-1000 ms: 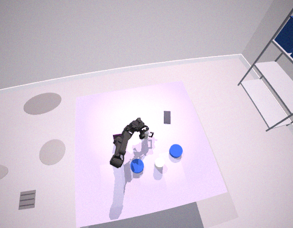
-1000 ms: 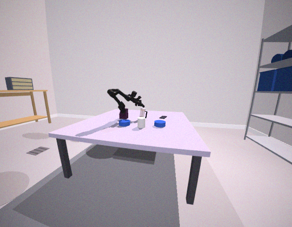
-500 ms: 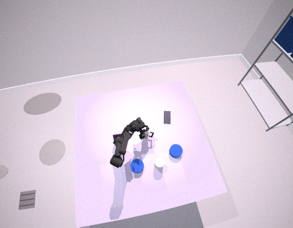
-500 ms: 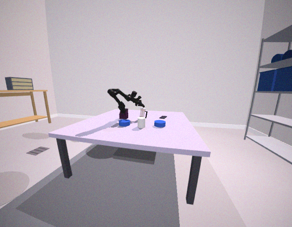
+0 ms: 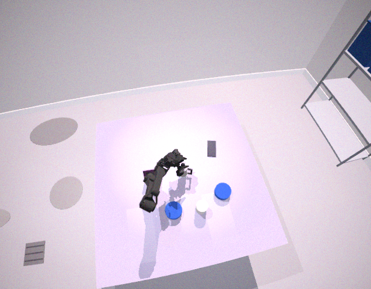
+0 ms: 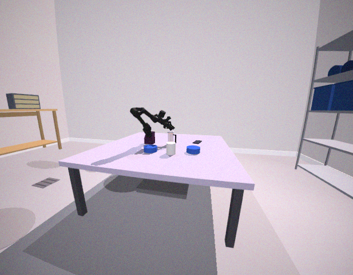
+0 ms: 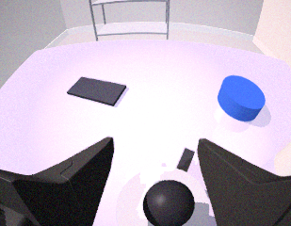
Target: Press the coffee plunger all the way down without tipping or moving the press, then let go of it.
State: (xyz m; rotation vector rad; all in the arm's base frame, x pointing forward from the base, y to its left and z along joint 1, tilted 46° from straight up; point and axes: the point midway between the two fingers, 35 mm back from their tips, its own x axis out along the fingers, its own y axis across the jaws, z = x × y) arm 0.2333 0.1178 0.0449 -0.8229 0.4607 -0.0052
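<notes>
My gripper tip is now 10 mm past the coffee press, 20 mm to the left of it and 90 mm above it. The rest, counted from my gripper tip: white mug: 70 mm ahead, 290 mm to the right, 130 mm below; dark flat slab: 220 mm ahead, 190 mm to the left, 170 mm below.
</notes>
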